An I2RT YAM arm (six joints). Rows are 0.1 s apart.
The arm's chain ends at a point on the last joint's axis. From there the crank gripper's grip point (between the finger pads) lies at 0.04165 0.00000 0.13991 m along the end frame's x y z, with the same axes.
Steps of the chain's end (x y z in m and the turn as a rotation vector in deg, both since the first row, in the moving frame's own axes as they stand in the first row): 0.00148 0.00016 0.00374 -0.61 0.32 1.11; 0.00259 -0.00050 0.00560 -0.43 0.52 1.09; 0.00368 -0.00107 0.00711 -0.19 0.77 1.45; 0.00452 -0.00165 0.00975 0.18 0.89 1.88; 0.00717 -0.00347 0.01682 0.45 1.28 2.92; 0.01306 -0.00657 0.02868 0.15 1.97 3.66; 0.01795 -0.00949 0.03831 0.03 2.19 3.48; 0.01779 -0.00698 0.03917 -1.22 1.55 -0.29; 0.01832 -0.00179 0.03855 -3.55 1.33 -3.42
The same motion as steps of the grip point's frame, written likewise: 0.00224 0.00246 0.00349 -0.61 0.32 1.11; 0.00384 0.00135 0.00521 -0.43 0.52 1.09; 0.00554 0.00047 0.00654 -0.19 0.77 1.45; 0.00667 -0.00069 0.00909 0.18 0.89 1.88; 0.01026 -0.00236 0.01586 0.45 1.28 2.92; 0.01777 -0.00412 0.02717 0.15 1.97 3.66; 0.02319 -0.00687 0.03662 0.03 2.19 3.48; 0.02157 -0.00423 0.03796 -1.22 1.55 -0.29; 0.02174 0.00426 0.03736 -3.55 1.33 -3.42
